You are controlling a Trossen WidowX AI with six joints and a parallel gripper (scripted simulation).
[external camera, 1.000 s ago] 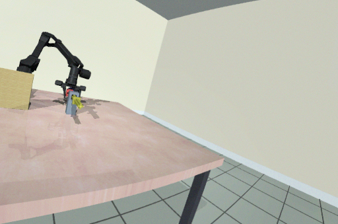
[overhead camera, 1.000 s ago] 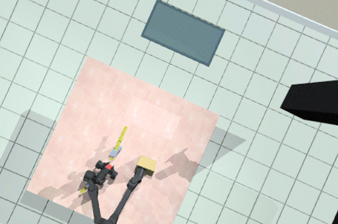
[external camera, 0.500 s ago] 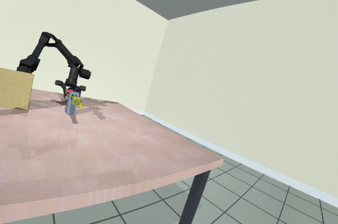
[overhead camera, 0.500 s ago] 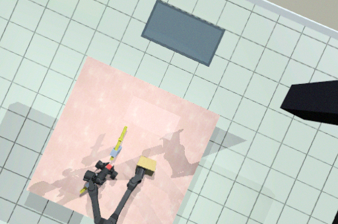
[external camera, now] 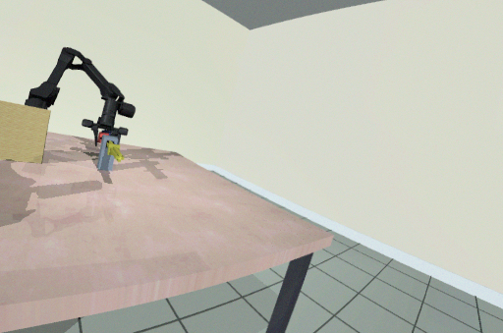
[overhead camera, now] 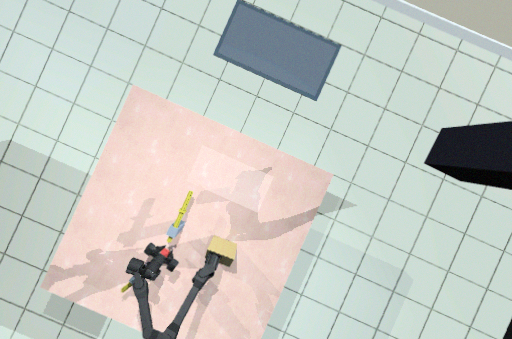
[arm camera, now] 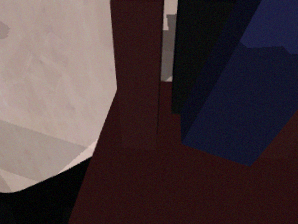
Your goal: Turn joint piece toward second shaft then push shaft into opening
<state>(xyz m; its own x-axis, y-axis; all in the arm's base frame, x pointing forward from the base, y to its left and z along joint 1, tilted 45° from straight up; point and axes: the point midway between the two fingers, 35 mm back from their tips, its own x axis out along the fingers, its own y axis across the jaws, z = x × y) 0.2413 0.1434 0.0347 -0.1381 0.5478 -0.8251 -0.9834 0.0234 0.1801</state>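
The red joint piece is 30 mm to the left of my gripper tip and 40 mm above it.
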